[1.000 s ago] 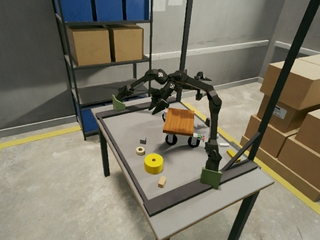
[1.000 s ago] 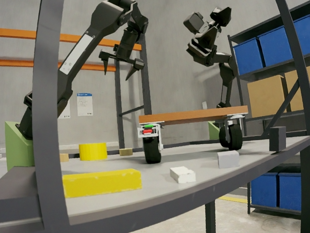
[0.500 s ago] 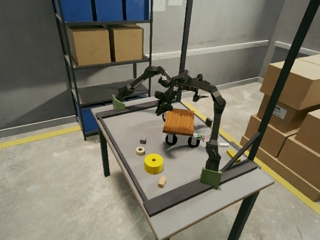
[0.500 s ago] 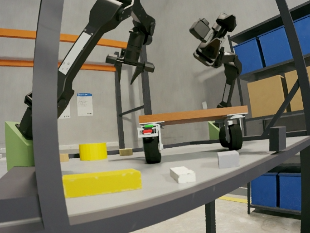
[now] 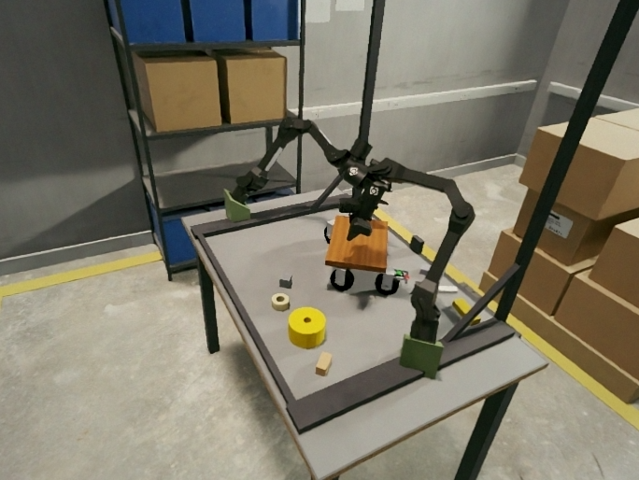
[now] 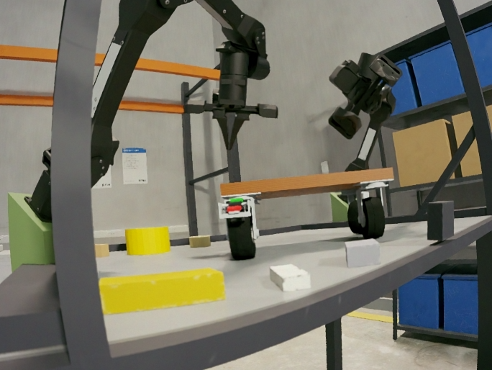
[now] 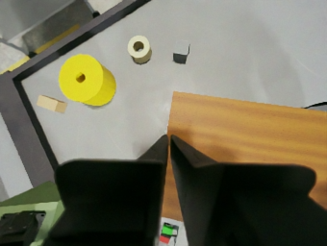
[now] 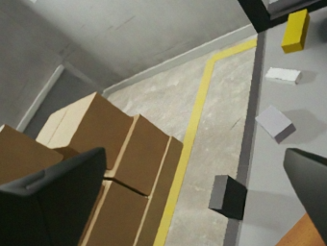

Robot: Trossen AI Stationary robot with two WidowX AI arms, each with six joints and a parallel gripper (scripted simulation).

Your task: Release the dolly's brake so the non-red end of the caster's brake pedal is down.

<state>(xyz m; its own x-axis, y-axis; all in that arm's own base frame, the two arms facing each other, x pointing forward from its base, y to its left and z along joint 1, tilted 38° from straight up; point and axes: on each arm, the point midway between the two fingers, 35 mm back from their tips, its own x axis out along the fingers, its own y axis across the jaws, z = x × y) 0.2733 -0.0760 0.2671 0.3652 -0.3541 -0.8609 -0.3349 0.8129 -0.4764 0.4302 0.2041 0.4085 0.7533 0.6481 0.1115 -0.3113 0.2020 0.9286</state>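
Right now my left hand is 130 mm past the brake pedal, 130 mm to the right of it and 160 mm above it. From my left hand the other things lie so: dark grey block: 150 mm ahead, 150 mm to the right, 220 mm below; cream ring: 230 mm ahead, 70 mm to the right, 230 mm below; tan block: 280 mm ahead, 210 mm to the left, 230 mm below.
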